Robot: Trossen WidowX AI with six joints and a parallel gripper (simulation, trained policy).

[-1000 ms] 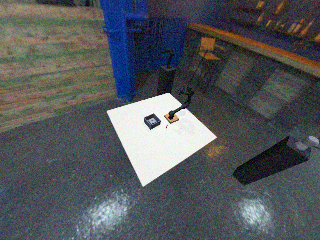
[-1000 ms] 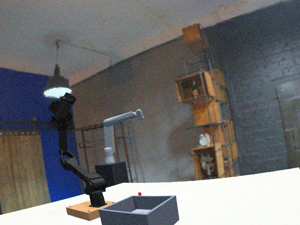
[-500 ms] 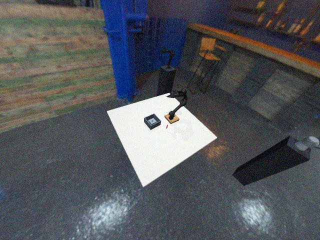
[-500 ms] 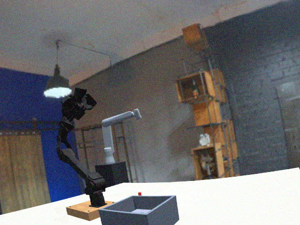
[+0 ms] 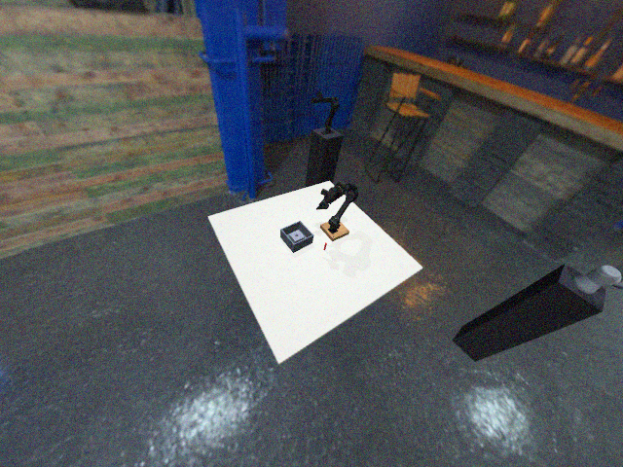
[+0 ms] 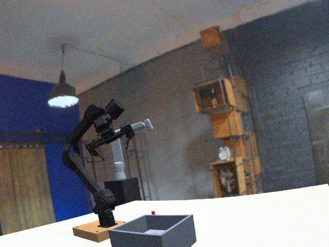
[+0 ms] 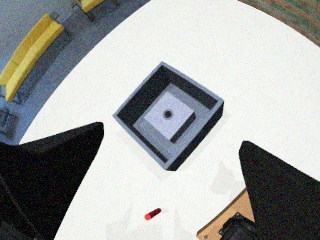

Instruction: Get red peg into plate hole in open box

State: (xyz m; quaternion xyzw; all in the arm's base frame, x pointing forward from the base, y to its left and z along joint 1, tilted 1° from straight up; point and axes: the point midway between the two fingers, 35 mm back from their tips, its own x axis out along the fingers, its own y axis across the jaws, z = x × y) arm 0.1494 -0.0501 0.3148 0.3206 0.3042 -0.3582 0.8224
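The red peg is 290 mm below my gripper tip, 160 mm to the left of it and 10 mm ahead of it. Round my gripper tip: grey box 300 mm below, 140 mm ahead, 40 mm to the right; plate 280 mm below, 140 mm ahead, 40 mm to the right.
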